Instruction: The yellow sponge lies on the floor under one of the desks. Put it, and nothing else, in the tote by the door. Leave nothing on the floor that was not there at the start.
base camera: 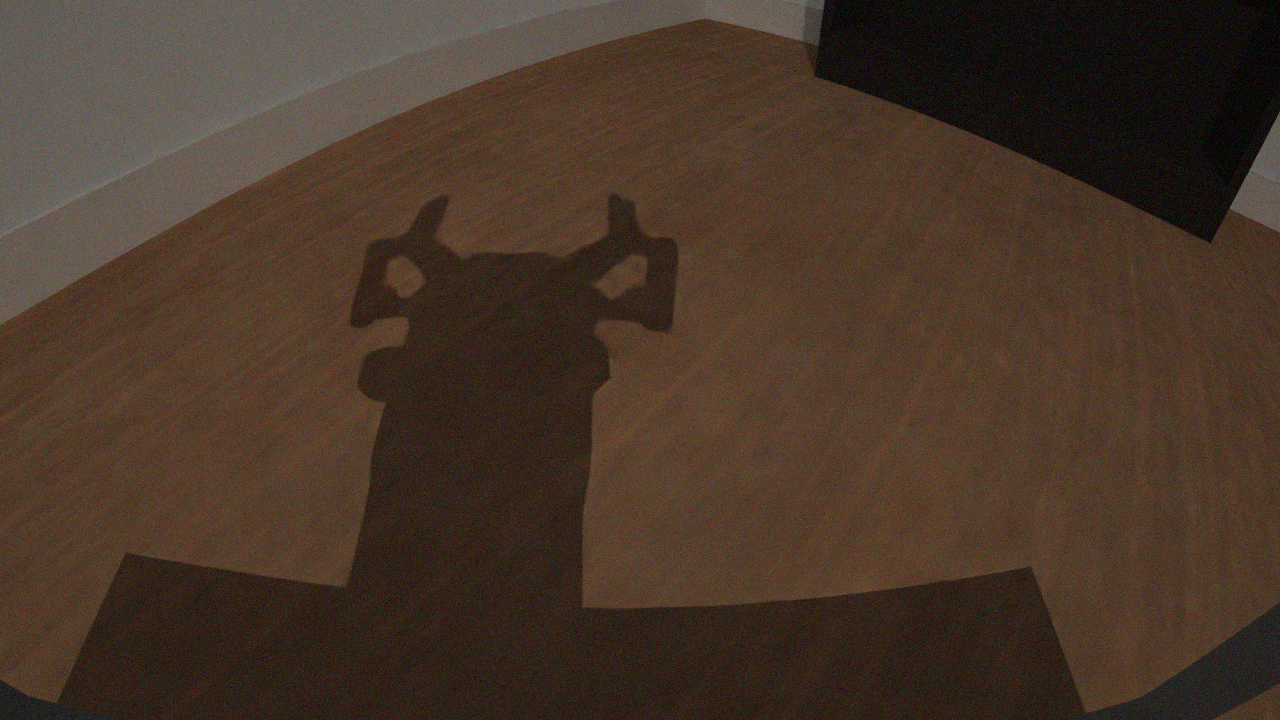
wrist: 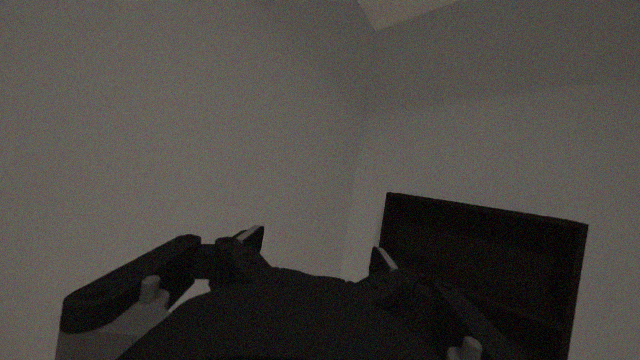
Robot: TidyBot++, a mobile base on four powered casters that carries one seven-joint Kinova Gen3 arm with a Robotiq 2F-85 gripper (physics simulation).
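Places are measured from the arm's base along level axes (x ahead, y left, z up), in centimetres.
Pixels of known places: gripper, between the fingertips: (wrist: pixel 316 248).
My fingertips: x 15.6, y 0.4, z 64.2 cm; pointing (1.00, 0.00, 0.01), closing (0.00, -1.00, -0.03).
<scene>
Behind a point stands the place of what it marks.
My gripper (wrist: pixel 316 248) @(y 0.4, x 15.6, z 64.2 cm) is open in the wrist view, with its two fingertips wide apart and no object between them. It is raised and faces the walls near a room corner. In the base camera view the shadow of the arm and the open gripper lies on the wooden floor (base camera: pixel 805 402) @(y -15.3, x 44.5, z -39.7 cm). The yellow sponge, the desks, the tote and the door do not show in either view.
A tall black cabinet or shelf unit (base camera: pixel 1011 107) @(y -68.9, x 107.0, z -32.1 cm) (wrist: pixel 480 260) @(y -95.4, x 119.8, z 34.8 cm) stands against the wall at the right, near the corner. A pale wall (base camera: pixel 179 80) @(y 51.1, x 79.0, z -22.8 cm) (wrist: pixel 175 125) @(y 57.1, x 70.9, z 80.9 cm) with a light baseboard (base camera: pixel 295 116) @(y 41.3, x 89.8, z -33.3 cm) runs along the left.
</scene>
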